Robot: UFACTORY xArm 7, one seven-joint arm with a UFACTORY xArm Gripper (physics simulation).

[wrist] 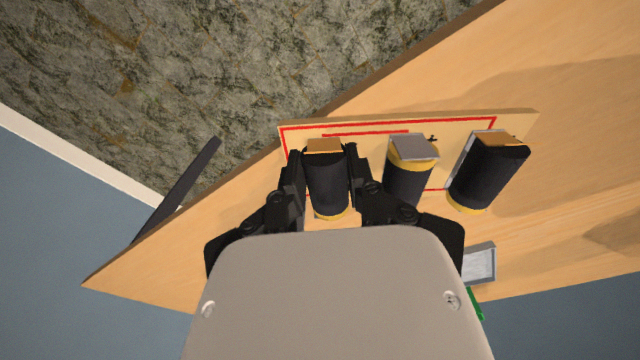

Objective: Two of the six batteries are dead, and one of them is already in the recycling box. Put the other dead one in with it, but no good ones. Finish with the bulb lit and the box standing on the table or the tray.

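Frame: origin at the arm's base, x ahead, y left, z up, level; metres.
Seen in the pictures: gripper, fingertip midpoint: [324,160].
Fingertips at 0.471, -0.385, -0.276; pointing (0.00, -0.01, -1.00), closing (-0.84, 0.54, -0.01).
Observation:
Pixels of each thing's middle, then the offset from my fingertips to it, as dx, dy, dz. "spot": a spot on its surface instead. Level surfaces: height alone.
- circuit board at a spot on its surface: [450,120] spot: -0.091, +0.038, -0.012
- second battery at the middle of its body: [403,179] -0.040, +0.054, +0.006
- third black battery at the middle of its body: [481,175] -0.093, +0.092, +0.006
- wooden table at its surface level: dz -0.023
- small grey tray-like thing at the middle of its body: [437,276] +0.020, +0.376, -0.017
- green thing at the middle of its body: [442,307] +0.062, +0.531, +0.007
My gripper [324,160] is shut on a black battery [326,175] with a yellow band at its lower end and a copper-coloured plate at its upper end, at the left part of the circuit board [450,120]. A second battery [407,182], with its yellow band and a grey plate at the upper end, stands just right of the fingers. A third black battery [487,172] with a copper-coloured plate is at the board's right. Whether the held battery touches the board I cannot tell. The bulb and the recycling box cannot be made out with certainty.
The board has red lines and lies on the wooden table [565,165]. A small grey tray-like thing [480,265] and part of a green thing [475,303] show right of the gripper body. A dark bar [177,187] is at the table's left edge, with stone-patterned floor beyond.

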